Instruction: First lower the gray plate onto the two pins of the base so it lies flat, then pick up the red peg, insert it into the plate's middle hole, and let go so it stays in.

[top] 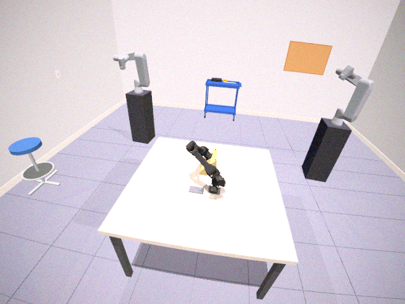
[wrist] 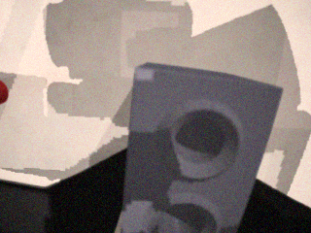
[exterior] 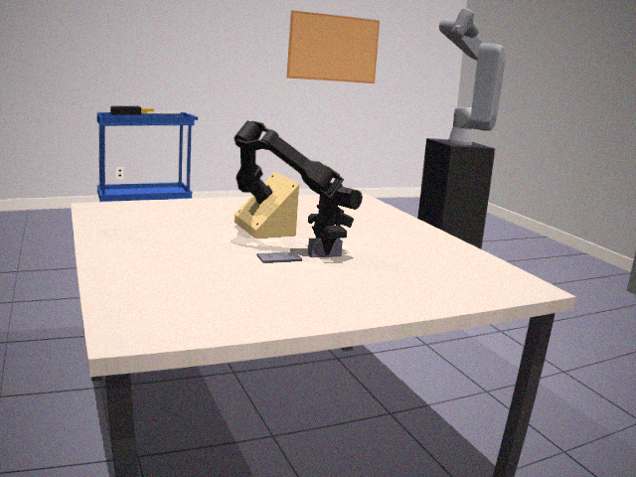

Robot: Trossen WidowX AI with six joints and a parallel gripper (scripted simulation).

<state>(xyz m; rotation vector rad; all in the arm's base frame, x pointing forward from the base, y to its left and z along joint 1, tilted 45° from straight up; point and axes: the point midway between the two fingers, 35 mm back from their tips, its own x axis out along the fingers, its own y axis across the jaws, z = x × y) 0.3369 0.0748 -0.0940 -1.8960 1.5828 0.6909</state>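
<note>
Now: gripper tip 20 mm short of the dark base and 150 mm to the left of it. Round my gripper tip: red peg (100 mm behind, 20 mm to the left, 30 mm above); gray plate (30 mm above).
</note>
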